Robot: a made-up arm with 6 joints.
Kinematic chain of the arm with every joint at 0, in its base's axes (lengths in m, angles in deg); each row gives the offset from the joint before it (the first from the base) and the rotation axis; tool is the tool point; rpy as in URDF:
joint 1: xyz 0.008 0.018 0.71 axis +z
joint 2: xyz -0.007 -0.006 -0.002 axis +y
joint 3: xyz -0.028 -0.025 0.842 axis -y
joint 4: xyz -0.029 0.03 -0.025 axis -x
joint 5: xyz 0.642 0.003 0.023 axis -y
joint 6: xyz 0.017 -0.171 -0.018 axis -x
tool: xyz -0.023 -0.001 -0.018 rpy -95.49 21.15 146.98
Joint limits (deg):
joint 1: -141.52..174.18
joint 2: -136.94..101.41
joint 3: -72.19..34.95
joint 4: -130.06..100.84
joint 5: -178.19..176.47
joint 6: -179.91..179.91
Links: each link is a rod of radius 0.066 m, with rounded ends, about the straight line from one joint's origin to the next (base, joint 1, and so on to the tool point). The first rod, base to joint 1, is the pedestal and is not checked.
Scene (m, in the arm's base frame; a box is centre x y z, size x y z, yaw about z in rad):
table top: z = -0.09
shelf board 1: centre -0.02 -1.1 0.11 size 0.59 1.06 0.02 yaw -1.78
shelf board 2: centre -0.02 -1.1 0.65 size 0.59 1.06 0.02 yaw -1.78
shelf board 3: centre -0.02 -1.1 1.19 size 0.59 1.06 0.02 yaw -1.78
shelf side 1: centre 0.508 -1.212 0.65 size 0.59 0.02 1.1 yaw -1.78
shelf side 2: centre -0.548 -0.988 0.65 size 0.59 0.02 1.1 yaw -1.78
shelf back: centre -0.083 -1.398 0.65 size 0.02 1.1 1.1 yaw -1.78
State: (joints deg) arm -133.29 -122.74 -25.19 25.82 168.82 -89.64
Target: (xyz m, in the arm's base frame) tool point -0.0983 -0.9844 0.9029
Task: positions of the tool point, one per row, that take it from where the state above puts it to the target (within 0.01 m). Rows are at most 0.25 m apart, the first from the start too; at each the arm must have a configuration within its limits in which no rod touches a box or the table.
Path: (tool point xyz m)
1: 0.4076 0.7046 1.0338
2: 0.2867 0.6375 1.2037
3: 0.1623 0.5256 1.3371
4: 0.0478 0.3767 1.4270
5: -0.0457 0.2020 1.4699
6: -0.1108 0.0156 1.4654
7: -0.1438 -0.1680 1.4160
8: -0.1456 -0.3343 1.3268
9: -0.1206 -0.4714 1.2054
10: -0.0763 -0.5699 1.0608
11: -0.0219 -0.6246 0.9029
12: -0.0362 -0.7537 0.9019
13: -0.0621 -0.8742 0.9020
14: -0.0983 -0.9844 0.9029

